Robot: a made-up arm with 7 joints.
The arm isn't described. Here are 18 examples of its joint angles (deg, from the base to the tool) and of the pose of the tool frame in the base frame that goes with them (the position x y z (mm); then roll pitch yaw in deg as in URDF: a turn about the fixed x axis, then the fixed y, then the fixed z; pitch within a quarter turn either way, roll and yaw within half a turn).
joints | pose
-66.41 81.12 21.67 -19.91 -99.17 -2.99 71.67 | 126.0 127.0 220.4 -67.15 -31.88 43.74
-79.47 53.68 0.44 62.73 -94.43 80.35 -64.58 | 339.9 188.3 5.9 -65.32 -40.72 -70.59
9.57 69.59 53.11 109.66 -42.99 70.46 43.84 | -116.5 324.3 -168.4 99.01 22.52 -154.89
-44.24 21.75 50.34 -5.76 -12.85 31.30 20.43 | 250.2 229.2 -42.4 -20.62 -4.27 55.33
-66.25 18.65 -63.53 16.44 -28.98 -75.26 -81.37 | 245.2 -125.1 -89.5 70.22 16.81 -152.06
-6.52 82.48 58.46 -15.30 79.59 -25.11 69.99 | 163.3 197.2 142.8 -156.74 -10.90 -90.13
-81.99 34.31 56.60 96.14 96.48 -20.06 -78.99 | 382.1 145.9 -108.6 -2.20 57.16 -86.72
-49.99 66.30 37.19 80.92 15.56 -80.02 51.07 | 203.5 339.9 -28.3 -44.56 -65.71 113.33
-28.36 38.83 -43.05 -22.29 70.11 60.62 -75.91 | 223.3 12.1 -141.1 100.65 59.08 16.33
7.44 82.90 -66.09 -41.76 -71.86 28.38 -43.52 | -17.8 80.8 -195.9 -94.78 2.63 -117.97
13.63 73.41 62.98 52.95 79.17 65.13 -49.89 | -7.2 406.4 24.4 98.58 6.69 144.13
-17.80 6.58 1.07 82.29 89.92 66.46 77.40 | 62.6 117.1 -373.3 160.76 -6.62 7.57
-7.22 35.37 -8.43 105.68 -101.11 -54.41 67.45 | -67.1 291.0 -272.1 2.82 -18.40 166.05
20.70 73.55 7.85 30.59 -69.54 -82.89 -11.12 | 101.7 330.3 -81.9 40.57 -40.46 -5.91
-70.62 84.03 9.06 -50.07 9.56 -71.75 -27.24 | 70.8 36.7 99.5 176.30 41.55 -85.67
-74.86 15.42 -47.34 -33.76 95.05 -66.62 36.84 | 138.6 -148.8 -18.8 154.50 19.42 -157.04
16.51 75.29 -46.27 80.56 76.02 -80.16 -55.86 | -105.6 361.2 -126.0 -73.03 -24.55 173.14
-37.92 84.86 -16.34 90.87 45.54 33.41 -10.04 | 74.1 424.3 -3.7 125.36 -8.77 110.98
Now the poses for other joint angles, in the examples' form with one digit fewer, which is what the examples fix.
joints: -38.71 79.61 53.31 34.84 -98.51 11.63 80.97
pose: 143 356 135 -70.7 36.0 70.3
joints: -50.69 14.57 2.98 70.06 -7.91 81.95 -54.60
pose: 250 78 -288 -122.1 37.3 -106.0
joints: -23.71 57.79 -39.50 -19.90 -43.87 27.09 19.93
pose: 205 53 -187 21.0 34.3 -17.8
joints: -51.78 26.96 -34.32 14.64 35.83 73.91 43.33
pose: 323 28 -141 82.0 -32.0 42.8
